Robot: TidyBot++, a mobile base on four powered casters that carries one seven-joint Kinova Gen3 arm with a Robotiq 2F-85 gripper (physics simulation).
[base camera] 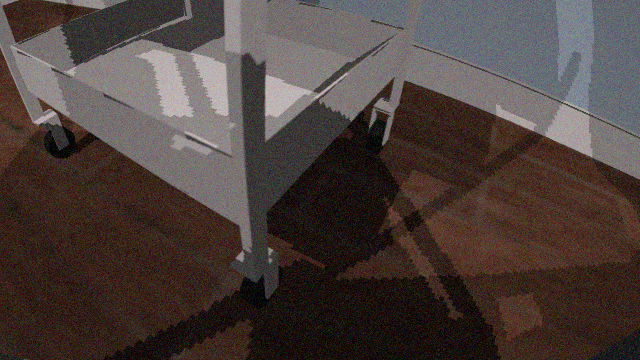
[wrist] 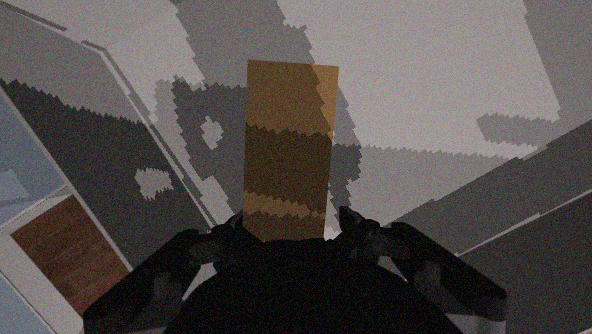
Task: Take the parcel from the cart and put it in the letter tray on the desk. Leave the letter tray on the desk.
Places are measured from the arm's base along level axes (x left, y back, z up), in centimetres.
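Where they show: gripper, fingertip midpoint: (wrist: 295, 217).
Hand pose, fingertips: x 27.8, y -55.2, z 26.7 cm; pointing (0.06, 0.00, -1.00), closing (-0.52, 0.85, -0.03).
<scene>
After its pixels a point has its place.
The parcel (wrist: 287, 155) {x 22.8, y -58.7, z 31.8 cm}, a long orange-brown box, lies in the grey tray of the cart (base camera: 165, 155) {x 11.2, y -31.5, z -23.2 cm} (wrist: 480, 205) {x 17.8, y -40.2, z 26.6 cm} in the wrist view, lengthwise away from the gripper. My gripper (wrist: 295, 217) {x 27.8, y -55.2, z 26.7 cm} is open, with one finger on either side of the parcel's near part as seen in the wrist view. The left fingertip overlaps the parcel's left edge in the picture, and a narrow gap shows on the right. I cannot tell how high the fingers are above it. The parcel's near end is hidden behind the gripper body. The letter tray and the desk do not show in either view.
In the base view a cart post (base camera: 254, 150) {x 3.1, y -26.5, z -18.3 cm} stands close in front, with a black caster (base camera: 254, 290) {x 4.0, y -26.7, z -35.5 cm} at its foot. A blue wall (base camera: 480, 45) {x -34.9, y -74.0, z -26.5 cm} with a pale skirting board (base camera: 460, 75) {x -32.4, y -73.8, z -34.0 cm} is behind on the right. Brown wooden floor (base camera: 125, 240) {x 21.5, y -34.2, z -39.7 cm} (wrist: 70, 245) {x 126.9, y -136.0, z -39.7 cm} lies around the cart.
</scene>
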